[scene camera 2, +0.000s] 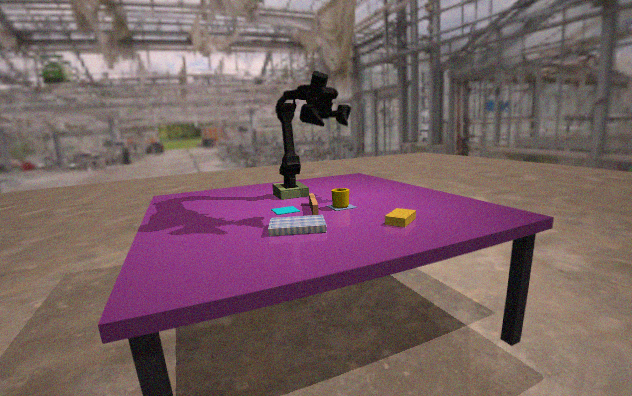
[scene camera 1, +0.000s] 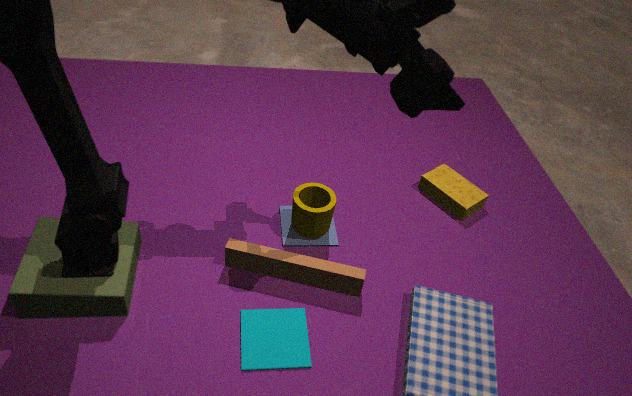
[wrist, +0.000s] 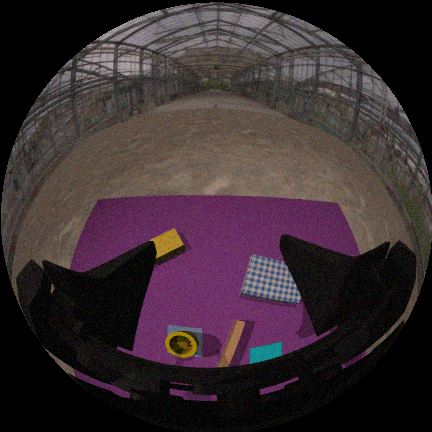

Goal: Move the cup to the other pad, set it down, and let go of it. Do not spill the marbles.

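Observation:
A yellow cup stands upright on the grey-blue pad. Small coloured shapes, marbles, show dimly inside it in the wrist view; their number is unclear. The cyan pad lies bare on the other side of a wooden bar. My gripper is open with nothing between its fingers. It hangs high above the table, well clear of the cup. In scene camera 1 it is partly cut off by the top edge.
The wooden bar stands between the two pads. A yellow sponge and a blue-and-white checked block lie farther out on the purple table.

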